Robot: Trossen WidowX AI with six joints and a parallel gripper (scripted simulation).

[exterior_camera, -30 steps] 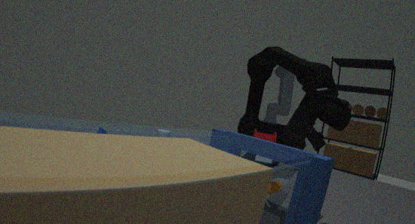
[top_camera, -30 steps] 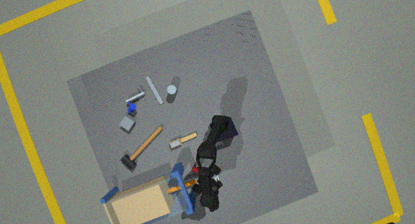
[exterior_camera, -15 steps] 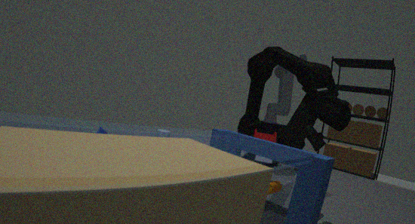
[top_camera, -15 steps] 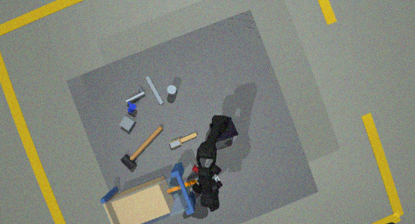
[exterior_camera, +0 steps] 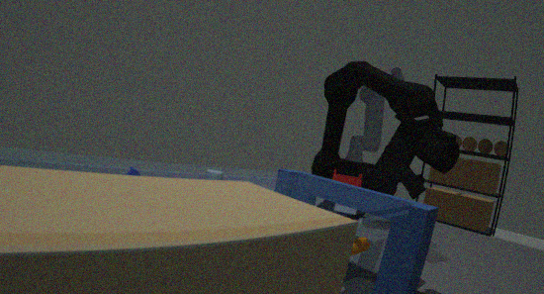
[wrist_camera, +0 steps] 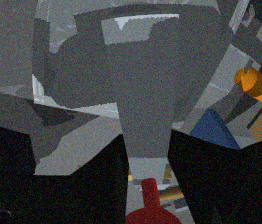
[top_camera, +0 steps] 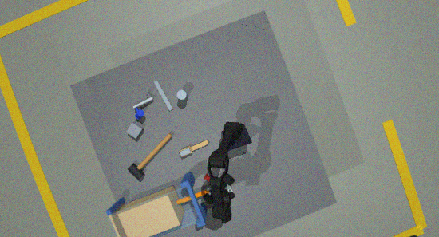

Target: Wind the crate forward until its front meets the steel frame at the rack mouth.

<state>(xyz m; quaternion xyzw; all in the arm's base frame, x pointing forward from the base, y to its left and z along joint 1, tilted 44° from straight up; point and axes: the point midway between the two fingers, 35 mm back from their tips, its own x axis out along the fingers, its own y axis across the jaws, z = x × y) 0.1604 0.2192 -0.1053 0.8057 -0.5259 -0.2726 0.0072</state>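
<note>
Now: the winch handle 2 cm above my gripper tip. The rest, counted from my gripper tip: blue steel frame: 12 cm ahead, 8 cm to the left, 2 cm above; then red knob: 5 cm above, 3 cm to the right, 2 cm ahead; then winch: 6 cm below, 5 cm behind, 4 cm to the left.
</note>
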